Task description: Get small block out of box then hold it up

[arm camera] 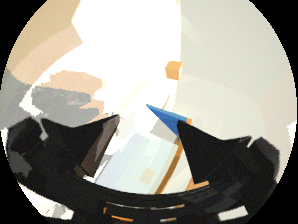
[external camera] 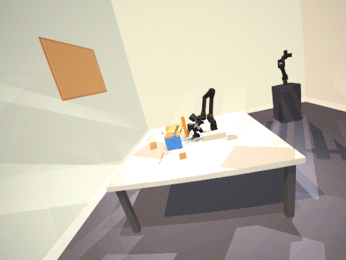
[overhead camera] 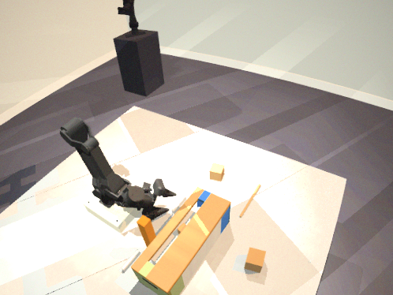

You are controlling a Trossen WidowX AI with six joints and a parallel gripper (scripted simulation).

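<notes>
Right now the long box is 12 cm to the right of my gripper tip and 10 cm ahead of it. The rest, counted from my gripper tip: thin yellow stick: 25 cm ahead, 20 cm to the left, 6 cm below; orange bar: 19 cm to the right, 5 cm above, 4 cm ahead.
</notes>
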